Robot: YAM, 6 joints.
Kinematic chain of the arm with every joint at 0, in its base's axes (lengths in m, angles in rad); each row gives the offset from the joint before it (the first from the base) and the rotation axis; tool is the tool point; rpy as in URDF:
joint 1: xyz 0 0 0.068 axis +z
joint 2: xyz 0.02 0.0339 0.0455 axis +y
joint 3: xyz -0.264 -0.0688 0 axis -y
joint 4: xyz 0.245 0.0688 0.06 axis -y
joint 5: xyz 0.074 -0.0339 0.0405 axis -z
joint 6: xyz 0.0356 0 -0.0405 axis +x
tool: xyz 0 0 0 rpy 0 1.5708 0
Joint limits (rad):
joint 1: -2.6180..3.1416
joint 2: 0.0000..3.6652
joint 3: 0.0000..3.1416
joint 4: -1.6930..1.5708
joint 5: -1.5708..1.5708
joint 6: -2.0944..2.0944
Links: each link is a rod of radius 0.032 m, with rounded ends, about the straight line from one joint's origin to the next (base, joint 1, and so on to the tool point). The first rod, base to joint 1, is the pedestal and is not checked.
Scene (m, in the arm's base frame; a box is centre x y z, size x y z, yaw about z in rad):
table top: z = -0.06
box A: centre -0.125 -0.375 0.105 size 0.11 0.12 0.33 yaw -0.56
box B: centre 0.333 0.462 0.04 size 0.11 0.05 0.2 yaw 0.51
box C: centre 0.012 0.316 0 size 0.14 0.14 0.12 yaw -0.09
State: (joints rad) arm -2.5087 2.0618 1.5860 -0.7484 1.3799 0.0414
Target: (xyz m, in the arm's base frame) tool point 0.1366 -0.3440 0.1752
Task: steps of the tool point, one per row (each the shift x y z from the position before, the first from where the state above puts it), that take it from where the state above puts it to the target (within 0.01 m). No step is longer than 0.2 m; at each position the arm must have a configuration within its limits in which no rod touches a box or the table.
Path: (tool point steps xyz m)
1: 0.0246 -0.0328 0.0969
2: 0.0474 -0.0085 0.1017
3: 0.0644 0.0234 0.0953
4: 0.0716 0.0577 0.0778
5: 0.0234 -0.1204 -0.0920
6: 0.0773 -0.0757 -0.1096
7: 0.0987 -0.0131 -0.1105
8: 0.0863 0.0440 -0.0959

